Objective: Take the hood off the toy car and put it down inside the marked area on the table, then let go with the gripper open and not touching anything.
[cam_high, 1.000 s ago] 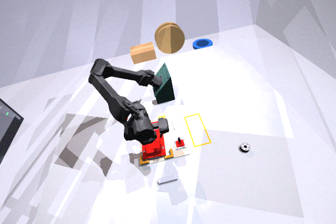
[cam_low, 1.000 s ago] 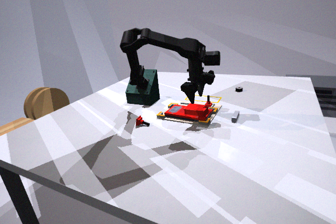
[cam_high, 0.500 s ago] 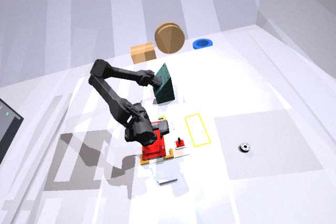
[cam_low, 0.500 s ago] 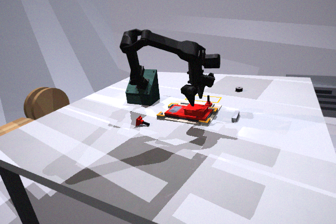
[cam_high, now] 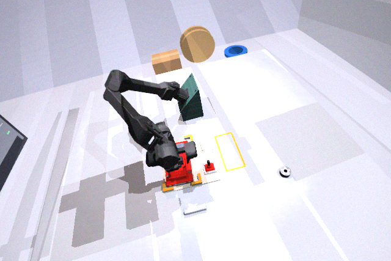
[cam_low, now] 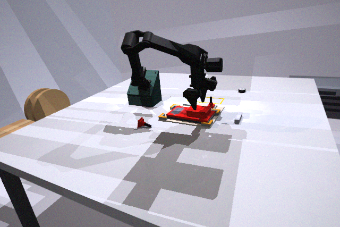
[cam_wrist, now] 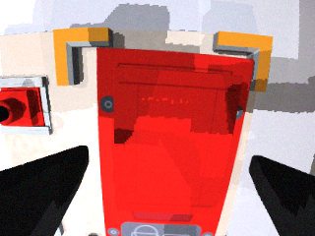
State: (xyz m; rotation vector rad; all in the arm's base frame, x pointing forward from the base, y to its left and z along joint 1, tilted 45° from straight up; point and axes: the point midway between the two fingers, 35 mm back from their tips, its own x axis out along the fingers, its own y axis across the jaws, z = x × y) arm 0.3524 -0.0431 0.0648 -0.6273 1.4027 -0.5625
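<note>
Right now my gripper tip is 2 cm above the red hood. From my gripper tip the other things lie so: grey bar (16 cm ahead, 5 cm to the left, 5 cm below); black ring (9 cm ahead, 41 cm to the left, 5 cm below).
</note>
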